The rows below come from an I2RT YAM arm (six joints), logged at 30 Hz.
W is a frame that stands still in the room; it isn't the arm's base.
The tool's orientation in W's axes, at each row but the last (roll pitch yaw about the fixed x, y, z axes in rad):
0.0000, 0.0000, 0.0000
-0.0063, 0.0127, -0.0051
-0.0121, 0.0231, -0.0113
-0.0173, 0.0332, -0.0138
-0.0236, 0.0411, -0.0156
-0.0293, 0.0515, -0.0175
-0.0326, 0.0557, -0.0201
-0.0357, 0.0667, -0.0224
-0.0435, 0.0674, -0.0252
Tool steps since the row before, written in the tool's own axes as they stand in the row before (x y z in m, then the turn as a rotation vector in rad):
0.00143, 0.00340, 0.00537, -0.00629, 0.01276, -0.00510
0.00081, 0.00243, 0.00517, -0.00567, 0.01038, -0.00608
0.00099, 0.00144, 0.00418, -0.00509, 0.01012, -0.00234
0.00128, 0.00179, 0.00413, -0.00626, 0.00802, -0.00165
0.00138, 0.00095, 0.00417, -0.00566, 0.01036, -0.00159
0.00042, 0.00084, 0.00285, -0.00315, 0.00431, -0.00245
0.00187, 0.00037, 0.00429, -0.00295, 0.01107, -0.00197
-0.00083, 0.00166, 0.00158, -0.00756, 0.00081, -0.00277
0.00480, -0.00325, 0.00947, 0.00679, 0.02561, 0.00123
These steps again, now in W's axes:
0.00143, 0.00340, 0.00537, -0.00629, 0.01276, -0.00510
0.00089, 0.00246, 0.00514, -0.00569, 0.01037, -0.00607
0.00110, 0.00148, 0.00414, -0.00503, 0.01015, -0.00234
0.00144, 0.00184, 0.00405, -0.00621, 0.00808, -0.00158
0.00157, 0.00102, 0.00409, -0.00557, 0.01041, -0.00160
0.00058, 0.00091, 0.00280, -0.00320, 0.00429, -0.00241
0.00211, 0.00047, 0.00416, -0.00285, 0.01106, -0.00216
-0.00069, 0.00173, 0.00157, -0.00771, 0.00088, -0.00229
0.00536, -0.00297, 0.00926, 0.00743, 0.02546, -0.00034

